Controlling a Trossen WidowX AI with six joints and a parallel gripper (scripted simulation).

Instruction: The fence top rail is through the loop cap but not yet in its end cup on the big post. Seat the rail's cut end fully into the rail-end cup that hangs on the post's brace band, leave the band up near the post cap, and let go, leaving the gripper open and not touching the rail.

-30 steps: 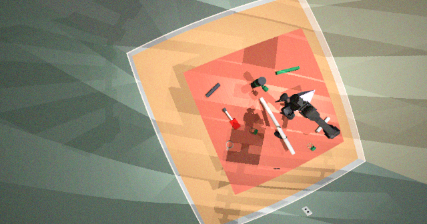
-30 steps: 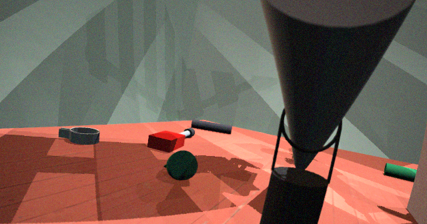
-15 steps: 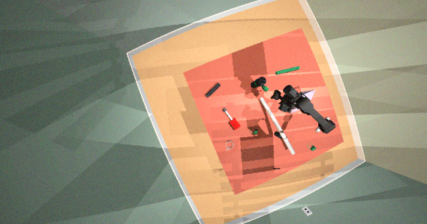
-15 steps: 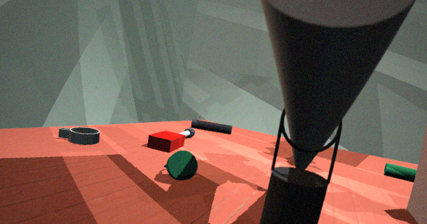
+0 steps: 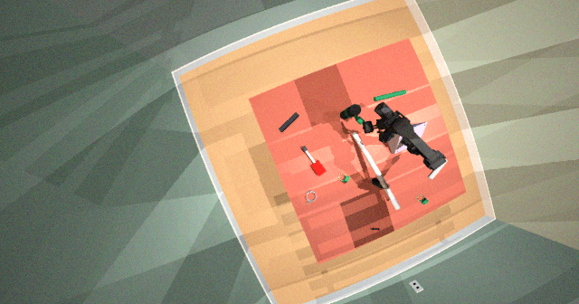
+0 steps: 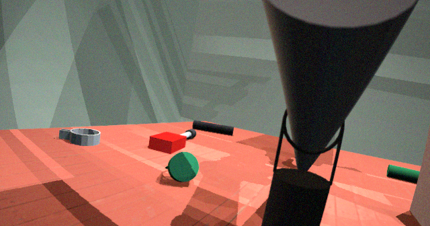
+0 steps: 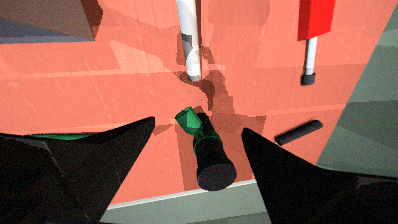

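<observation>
Right now my gripper tip is 11 cm above the green rail-end cup and 6 cm to the left of it. The rest, counted from my gripper tip: handle (35 cm ahead, 21 cm below, 7 cm to the left); then green rod (34 cm behind, 21 cm below, 13 cm to the right); then dark bar (40 cm ahead, 21 cm to the right, 21 cm below).
</observation>
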